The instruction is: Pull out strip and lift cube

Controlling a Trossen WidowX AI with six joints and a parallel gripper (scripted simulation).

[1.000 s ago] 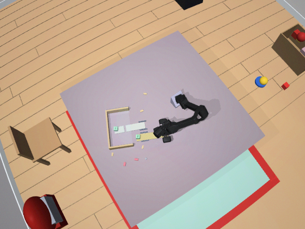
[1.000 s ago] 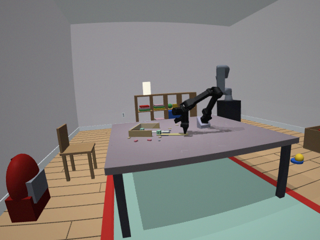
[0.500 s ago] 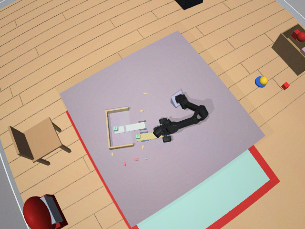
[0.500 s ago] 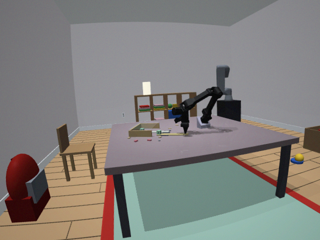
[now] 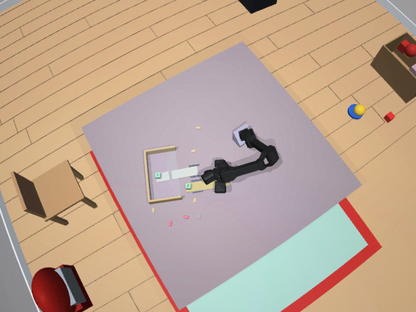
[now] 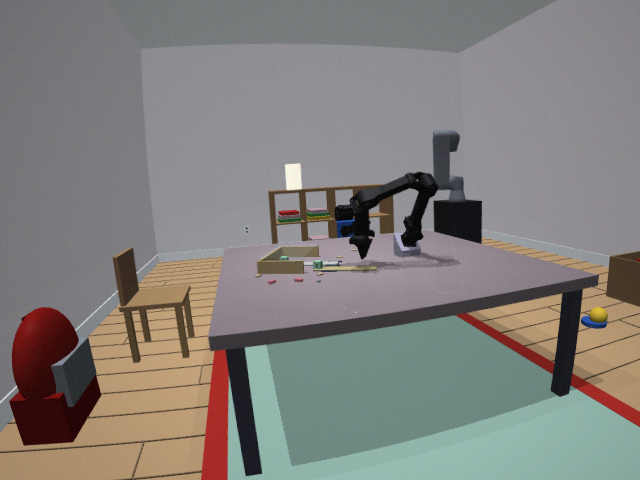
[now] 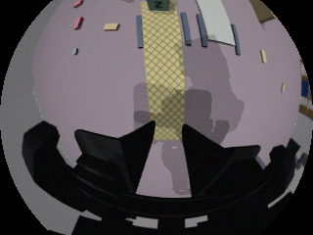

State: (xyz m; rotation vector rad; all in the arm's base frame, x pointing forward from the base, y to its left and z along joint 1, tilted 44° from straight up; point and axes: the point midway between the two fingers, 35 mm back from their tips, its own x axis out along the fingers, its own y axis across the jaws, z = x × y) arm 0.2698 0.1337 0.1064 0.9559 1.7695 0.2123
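The yellow checkered strip is 70 mm ahead of my gripper tip, 30 mm to the right of it and 40 mm below it.
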